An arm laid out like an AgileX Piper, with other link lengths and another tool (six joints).
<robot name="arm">
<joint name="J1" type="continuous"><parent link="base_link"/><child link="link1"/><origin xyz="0 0 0.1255"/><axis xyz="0 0 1"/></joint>
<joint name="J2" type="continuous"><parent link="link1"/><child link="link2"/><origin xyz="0 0 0"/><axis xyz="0 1 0"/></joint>
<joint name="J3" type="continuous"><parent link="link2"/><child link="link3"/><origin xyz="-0.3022 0 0.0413"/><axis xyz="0 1 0"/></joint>
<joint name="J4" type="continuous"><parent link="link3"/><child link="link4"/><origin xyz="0.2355 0 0.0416"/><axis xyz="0.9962 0 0.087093"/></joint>
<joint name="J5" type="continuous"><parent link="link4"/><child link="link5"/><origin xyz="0 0 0"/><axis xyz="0 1 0"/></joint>
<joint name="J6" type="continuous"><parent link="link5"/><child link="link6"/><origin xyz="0.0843 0 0.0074"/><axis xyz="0.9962 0 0.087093"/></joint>
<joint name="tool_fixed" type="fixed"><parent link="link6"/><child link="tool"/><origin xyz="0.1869 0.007 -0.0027" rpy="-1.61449 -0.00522 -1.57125"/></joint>
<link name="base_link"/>
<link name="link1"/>
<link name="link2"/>
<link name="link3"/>
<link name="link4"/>
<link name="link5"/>
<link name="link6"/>
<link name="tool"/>
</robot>
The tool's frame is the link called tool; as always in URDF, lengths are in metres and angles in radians. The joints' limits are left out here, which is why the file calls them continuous.
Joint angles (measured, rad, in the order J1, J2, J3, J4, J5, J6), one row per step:
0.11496 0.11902 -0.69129 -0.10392 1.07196 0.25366
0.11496 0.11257 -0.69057 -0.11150 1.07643 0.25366
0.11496 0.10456 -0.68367 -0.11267 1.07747 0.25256
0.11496 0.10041 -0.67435 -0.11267 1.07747 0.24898
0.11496 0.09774 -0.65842 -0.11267 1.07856 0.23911
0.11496 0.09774 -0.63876 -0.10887 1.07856 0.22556
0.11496 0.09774 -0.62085 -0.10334 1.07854 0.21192
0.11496 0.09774 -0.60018 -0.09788 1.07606 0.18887
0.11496 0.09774 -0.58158 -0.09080 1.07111 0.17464
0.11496 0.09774 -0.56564 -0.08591 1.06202 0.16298
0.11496 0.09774 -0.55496 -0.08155 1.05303 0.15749
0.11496 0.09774 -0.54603 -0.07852 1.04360 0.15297
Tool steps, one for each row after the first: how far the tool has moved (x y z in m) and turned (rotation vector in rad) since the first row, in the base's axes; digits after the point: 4 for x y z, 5 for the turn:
-0.0011 -0.0021 -0.0005 -0.00550 -0.00193 -0.00504
-0.0019 -0.0025 -0.0027 -0.00734 -0.00211 -0.00542
-0.0020 -0.0025 -0.0061 -0.01123 0.00298 -0.00397
-0.0019 -0.0027 -0.0127 -0.02185 0.01714 0.00001
-0.0014 -0.0020 -0.0211 -0.03343 0.03684 0.00811
-0.0012 -0.0008 -0.0287 -0.04336 0.05488 0.01743
-0.0008 0.0002 -0.0370 -0.06184 0.07301 0.03112
-0.0002 0.0018 -0.0438 -0.07052 0.08677 0.04220
0.0009 0.0031 -0.0486 -0.07810 0.09361 0.05100
0.0020 0.0043 -0.0511 -0.08001 0.09537 0.05657
0.0033 0.0051 -0.0528 -0.08193 0.09489 0.06086

